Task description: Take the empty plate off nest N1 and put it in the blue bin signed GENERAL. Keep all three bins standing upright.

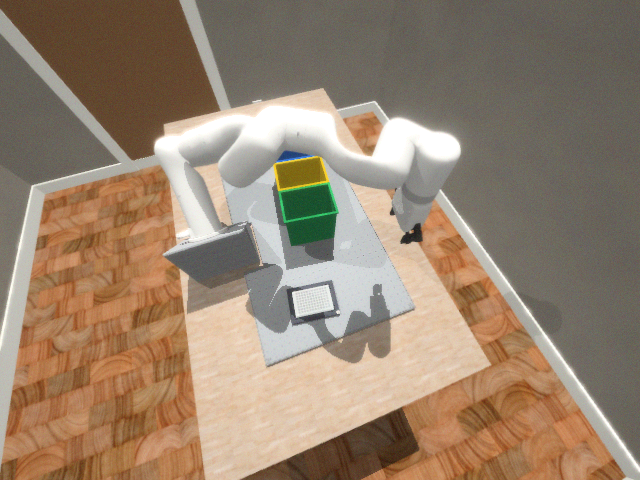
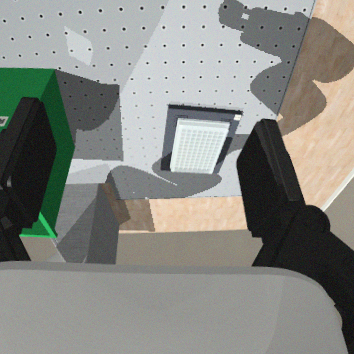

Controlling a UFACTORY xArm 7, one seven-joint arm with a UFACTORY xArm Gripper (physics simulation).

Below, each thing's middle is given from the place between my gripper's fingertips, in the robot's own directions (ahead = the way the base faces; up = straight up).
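From my hand: gridded plate [image 1: 314, 300], 240 mm below, 20 mm to the right, 290 mm behind; green bin [image 1: 309, 212], 170 mm below, 170 mm behind, 250 mm to the left; yellow bin [image 1: 292, 174], 170 mm below, 140 mm behind, 380 mm to the left. Farthest from my hand of the things named here, going by their middles: the yellow bin.
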